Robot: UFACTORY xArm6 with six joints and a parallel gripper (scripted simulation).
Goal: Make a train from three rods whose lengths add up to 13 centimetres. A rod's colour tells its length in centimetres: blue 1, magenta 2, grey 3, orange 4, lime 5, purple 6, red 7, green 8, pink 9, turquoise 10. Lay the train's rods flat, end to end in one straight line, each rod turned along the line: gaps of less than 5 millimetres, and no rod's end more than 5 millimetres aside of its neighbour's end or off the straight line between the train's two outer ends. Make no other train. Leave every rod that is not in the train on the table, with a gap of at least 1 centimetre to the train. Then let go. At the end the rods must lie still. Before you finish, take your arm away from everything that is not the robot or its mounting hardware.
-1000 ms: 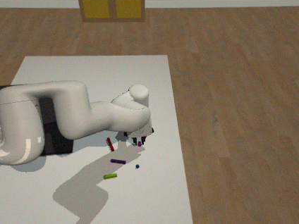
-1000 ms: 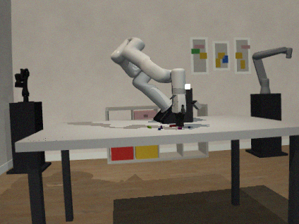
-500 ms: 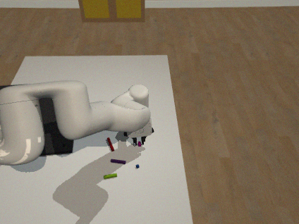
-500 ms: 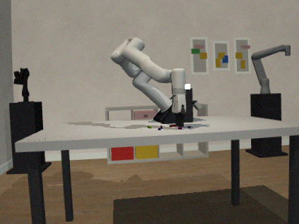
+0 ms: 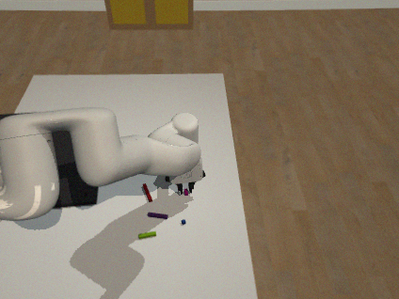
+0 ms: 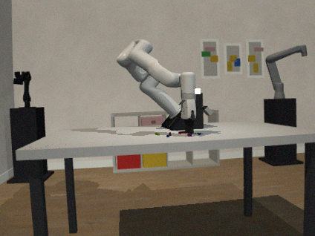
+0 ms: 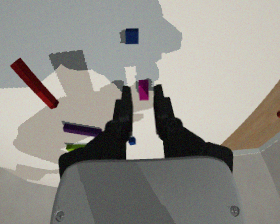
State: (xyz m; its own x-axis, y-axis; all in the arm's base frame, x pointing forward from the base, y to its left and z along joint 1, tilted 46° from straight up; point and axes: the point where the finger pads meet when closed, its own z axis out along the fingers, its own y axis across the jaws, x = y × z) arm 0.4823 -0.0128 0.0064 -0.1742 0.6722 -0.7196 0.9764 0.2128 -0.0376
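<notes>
Right now the magenta rod is 3 cm below my hand. The rest, counted from my hand: red rod: 12 cm behind, 3 cm below; purple rod: 8 cm behind, 9 cm to the right, 3 cm below; lime rod: 11 cm behind, 15 cm to the right, 3 cm below.
</notes>
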